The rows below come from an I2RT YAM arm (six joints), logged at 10 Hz.
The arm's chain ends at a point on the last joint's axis. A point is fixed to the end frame.
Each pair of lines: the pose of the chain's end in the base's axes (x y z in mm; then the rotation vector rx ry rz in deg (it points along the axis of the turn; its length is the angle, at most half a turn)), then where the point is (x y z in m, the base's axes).
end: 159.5, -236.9, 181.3, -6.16, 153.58, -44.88
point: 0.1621 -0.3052 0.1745
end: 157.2, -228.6, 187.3, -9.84, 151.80, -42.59
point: 0.1640 -0.2965 0.1796
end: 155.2, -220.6, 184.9, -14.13, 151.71, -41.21
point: 0.1655 -0.2880 0.1767
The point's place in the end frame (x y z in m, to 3 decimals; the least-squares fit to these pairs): 0.011 -0.054 0.041
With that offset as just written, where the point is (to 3 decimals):
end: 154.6, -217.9, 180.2, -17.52, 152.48, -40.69
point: 0.167 -0.285 0.172
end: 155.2, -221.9, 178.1, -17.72, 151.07, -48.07
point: 0.167 -0.290 0.176
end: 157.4, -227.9, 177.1, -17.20, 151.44, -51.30
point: 0.168 -0.296 0.177
